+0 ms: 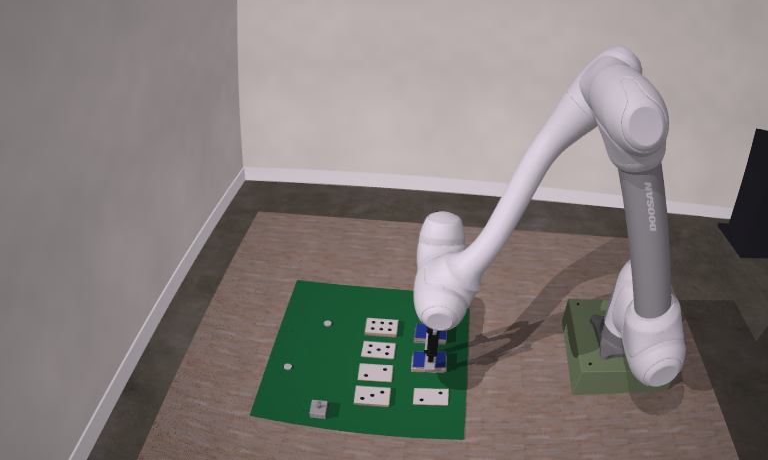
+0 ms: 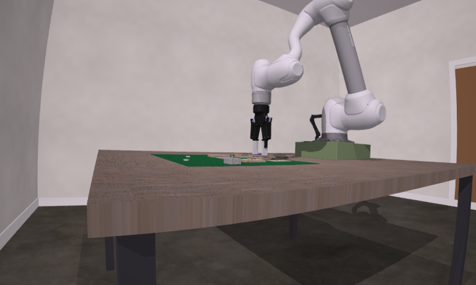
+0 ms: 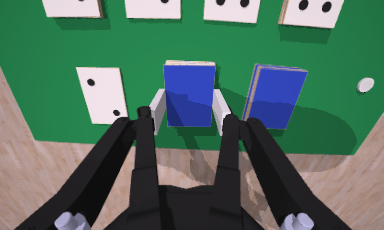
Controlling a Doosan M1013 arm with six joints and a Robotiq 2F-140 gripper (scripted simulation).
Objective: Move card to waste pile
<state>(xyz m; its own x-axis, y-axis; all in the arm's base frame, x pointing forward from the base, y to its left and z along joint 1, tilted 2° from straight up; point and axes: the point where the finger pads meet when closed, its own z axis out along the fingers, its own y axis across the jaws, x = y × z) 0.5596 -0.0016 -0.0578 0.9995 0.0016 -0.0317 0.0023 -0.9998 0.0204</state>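
Right now my hand is 1 cm past the two-pip card, 13 cm to the right of it and 5 cm above it. Round my hand: green mat: 16 cm ahead, 4 cm to the right, 6 cm below; grey block: 27 cm ahead, 20 cm to the left, 3 cm below.
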